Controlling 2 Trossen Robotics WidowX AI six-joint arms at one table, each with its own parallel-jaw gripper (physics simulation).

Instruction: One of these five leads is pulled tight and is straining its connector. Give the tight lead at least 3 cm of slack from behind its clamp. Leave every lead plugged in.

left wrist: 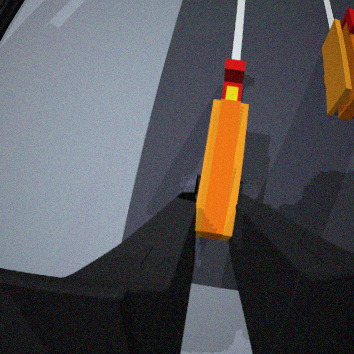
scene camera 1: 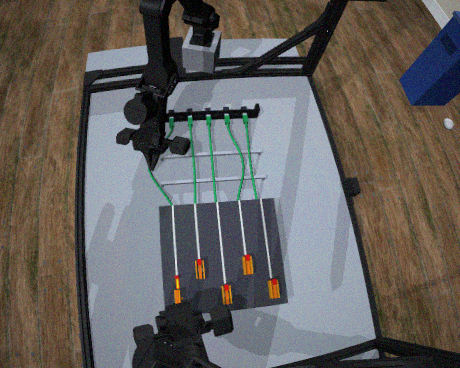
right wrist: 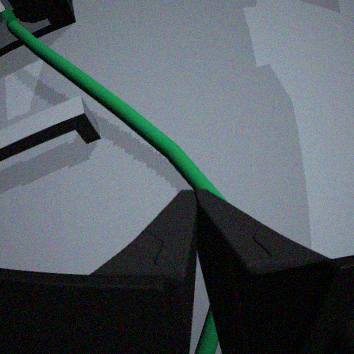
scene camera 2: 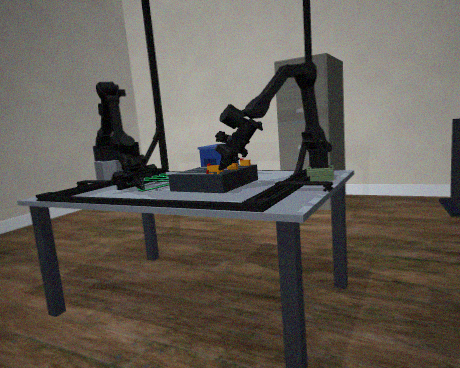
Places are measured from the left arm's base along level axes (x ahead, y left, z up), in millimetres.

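Pixels of known places: left gripper, fingertip midpoint: (left wrist: pixel 210 205) (scene camera 1: pixel 177 303) (scene camera 2: pixel 220 169); right gripper, fingertip midpoint: (scene camera 1: pixel 151 170) (right wrist: pixel 193 202) (scene camera 2: pixel 143 190); left arm's base at its link origin: (scene camera 2: pixel 320 167); right arm's base at its link origin: (scene camera 1: pixel 202 38) (scene camera 2: pixel 108 160).
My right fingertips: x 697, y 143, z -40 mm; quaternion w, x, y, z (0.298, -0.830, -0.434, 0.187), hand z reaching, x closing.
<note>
Ahead of a thing's pixels: the offset from my right fingertips to its top centre. "spot": to the spot under its first point.
The leftmost green lead {spot: dz +12, dx -62, dy -9 mm} (scene camera 1: pixel 161 187) (right wrist: pixel 135 120) is bowed out to the left between the socket bar {spot: dz +16, dx +105, dy -178 mm} (scene camera 1: pixel 200 116) and the dark block (scene camera 1: pixel 250 225) (scene camera 2: pixel 197 184). Its plug {dz +23, dx +112, dy -94 mm} (scene camera 1: pixel 171 121) is in the bar. My right gripper (scene camera 1: pixel 153 167) (right wrist: pixel 193 202) is shut; the lead passes against its fingertips, partly hidden by them. My left gripper (left wrist: pixel 210 205) is shut on the orange clamp lever {dz +90, dx -335, dy +40 mm} (scene camera 1: pixel 178 296) (left wrist: pixel 223 165) of that lead; a red and yellow part {spot: dz +62, dx -295, dy +27 mm} (left wrist: pixel 233 90) shows ahead of it. The other leads, such as the second {spot: dz +20, dx -35, dy -110 mm} (scene camera 1: pixel 194 165) and the wavy fourth {spot: dz +20, dx -67, dy -236 mm} (scene camera 1: pixel 243 160), are plugged in.
Other orange clamps (scene camera 1: pixel 200 270) (scene camera 1: pixel 227 294) (scene camera 1: pixel 248 265) (scene camera 1: pixel 273 289) stand on the block; one also shows in the left wrist view (left wrist: pixel 337 70). Two thin rails (scene camera 1: pixel 225 154) (scene camera 1: pixel 225 179) cross under the leads. A black frame (scene camera 1: pixel 82 225) edges the table.
</note>
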